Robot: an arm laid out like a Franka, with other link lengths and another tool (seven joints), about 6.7 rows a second.
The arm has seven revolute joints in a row. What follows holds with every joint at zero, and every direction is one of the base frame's.
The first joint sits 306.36 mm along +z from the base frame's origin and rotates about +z.
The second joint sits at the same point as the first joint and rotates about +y.
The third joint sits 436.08 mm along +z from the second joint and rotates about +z.
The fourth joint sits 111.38 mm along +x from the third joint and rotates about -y.
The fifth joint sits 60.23 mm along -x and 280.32 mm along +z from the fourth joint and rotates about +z.
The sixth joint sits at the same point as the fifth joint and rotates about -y.
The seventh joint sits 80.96 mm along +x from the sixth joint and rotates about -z.
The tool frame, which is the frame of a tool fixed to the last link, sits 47 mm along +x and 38 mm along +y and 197.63 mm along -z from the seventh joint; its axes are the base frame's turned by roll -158.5, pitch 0 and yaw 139.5 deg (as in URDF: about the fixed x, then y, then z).
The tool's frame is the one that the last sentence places.
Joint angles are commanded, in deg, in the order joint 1, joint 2, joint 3, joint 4, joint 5, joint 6, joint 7. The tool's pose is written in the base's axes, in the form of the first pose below.
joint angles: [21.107, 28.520, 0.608, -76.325, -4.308, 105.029, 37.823]
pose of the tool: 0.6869 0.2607 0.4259 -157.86 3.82 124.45
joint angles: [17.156, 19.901, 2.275, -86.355, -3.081, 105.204, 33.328]
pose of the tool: 0.6400 0.2194 0.4577 -156.89 1.81 126.33
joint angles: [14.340, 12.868, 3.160, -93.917, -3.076, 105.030, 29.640]
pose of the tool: 0.5973 0.1867 0.4815 -156.09 1.51 128.17
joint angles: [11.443, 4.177, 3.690, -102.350, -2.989, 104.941, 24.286]
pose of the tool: 0.5413 0.1528 0.5093 -155.95 1.67 131.19
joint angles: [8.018, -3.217, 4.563, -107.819, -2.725, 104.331, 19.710]
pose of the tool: 0.4950 0.1242 0.5364 -156.80 2.36 133.08
